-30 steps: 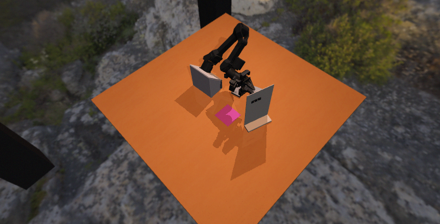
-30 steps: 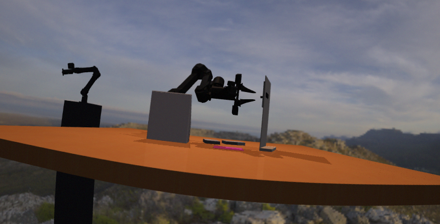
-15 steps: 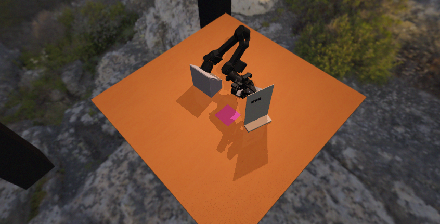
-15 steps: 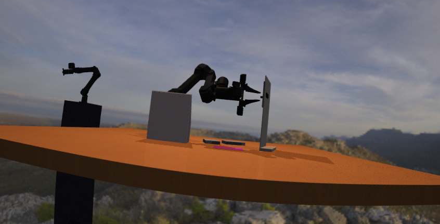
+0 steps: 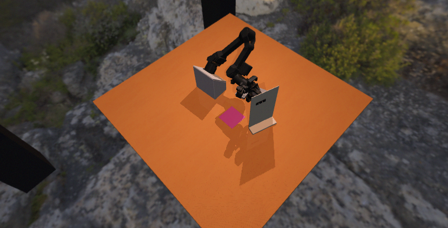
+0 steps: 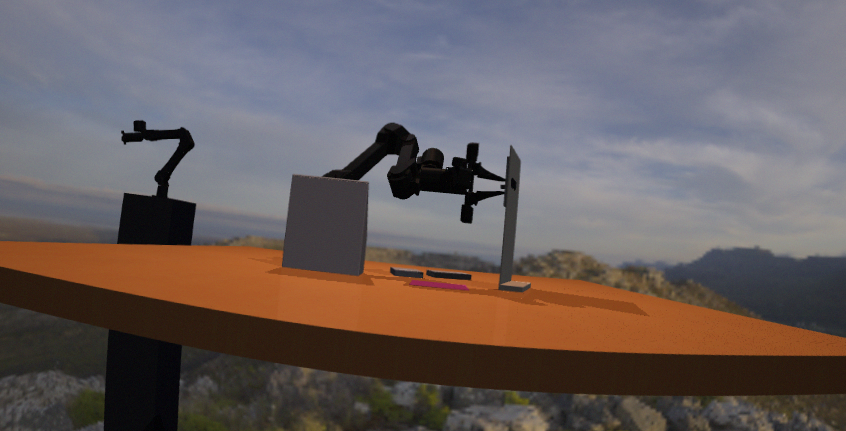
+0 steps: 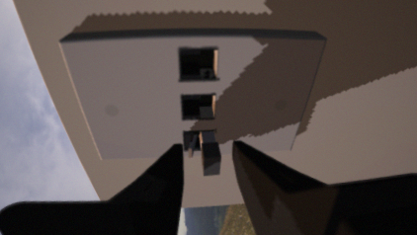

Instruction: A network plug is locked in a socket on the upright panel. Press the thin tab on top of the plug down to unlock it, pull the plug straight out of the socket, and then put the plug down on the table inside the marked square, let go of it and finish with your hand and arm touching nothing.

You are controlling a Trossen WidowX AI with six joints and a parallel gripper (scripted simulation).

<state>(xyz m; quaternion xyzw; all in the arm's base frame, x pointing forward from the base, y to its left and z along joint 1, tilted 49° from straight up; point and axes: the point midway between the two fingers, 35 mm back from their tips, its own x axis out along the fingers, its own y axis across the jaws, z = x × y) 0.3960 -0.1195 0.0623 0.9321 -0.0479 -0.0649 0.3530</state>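
Right now the grey network plug is right at my gripper tip. Round my gripper tip: pale socket panel 2 cm ahead, 2 cm to the right, 9 cm below; then magenta marked square 15 cm behind, 8 cm to the right, 24 cm below.
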